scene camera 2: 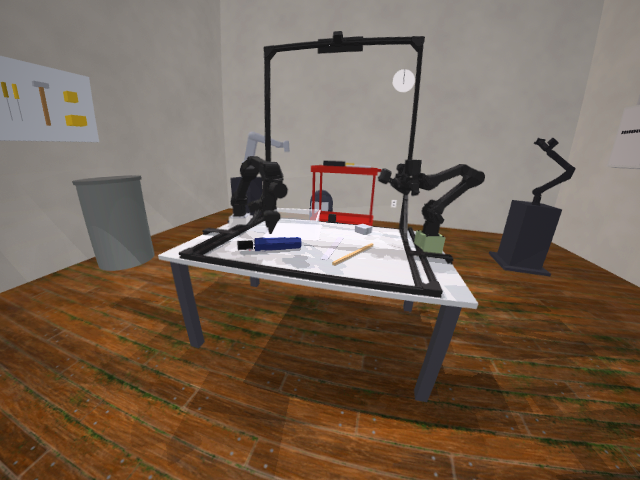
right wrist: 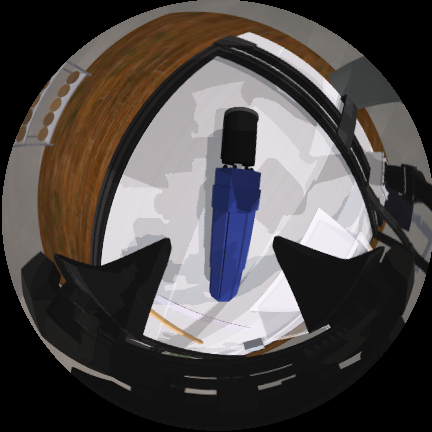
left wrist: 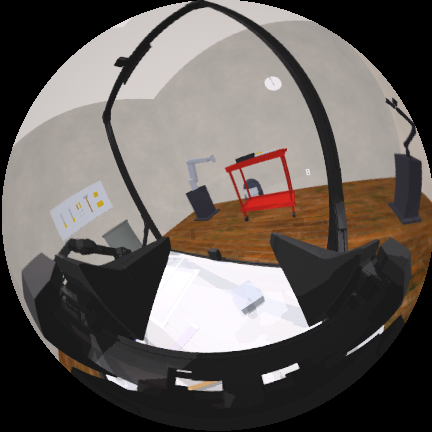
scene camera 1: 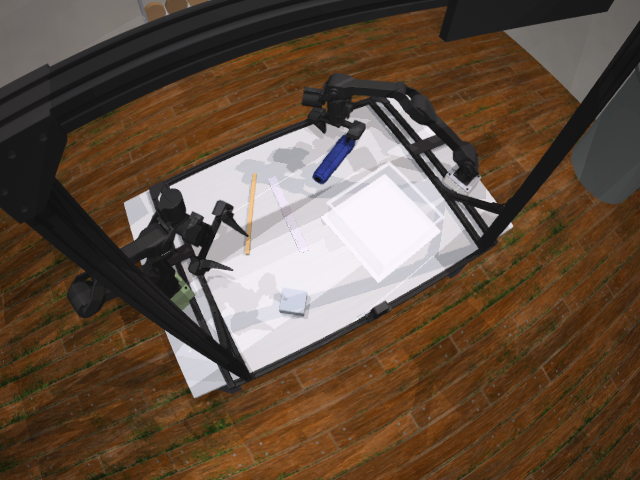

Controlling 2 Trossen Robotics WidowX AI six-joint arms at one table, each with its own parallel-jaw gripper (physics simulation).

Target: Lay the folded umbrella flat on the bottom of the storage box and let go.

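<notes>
The folded umbrella (scene camera 1: 333, 160) (scene camera 2: 278, 243) (right wrist: 231, 235) is blue with a black handle and lies flat on the table, outside the box. The storage box (scene camera 1: 382, 222) (right wrist: 327, 230) has clear walls and a white bottom, and stands right of and below the umbrella in scene camera 1. My right gripper (scene camera 1: 337, 134) (scene camera 2: 271, 228) (right wrist: 222, 242) is open above the umbrella, its fingers spread to either side of it in the right wrist view; in scene camera 1 one finger hides the handle. My left gripper (scene camera 1: 239, 252) (left wrist: 220, 240) is open and empty above the table's left side.
An orange stick (scene camera 1: 250, 214) (scene camera 2: 353, 254) and a pale translucent strip (scene camera 1: 288, 214) lie between the left gripper and the box. A grey block (scene camera 1: 293, 301) (scene camera 2: 363, 228) (left wrist: 247, 296) lies near the lower table edge in scene camera 1. Black frame bars edge the table.
</notes>
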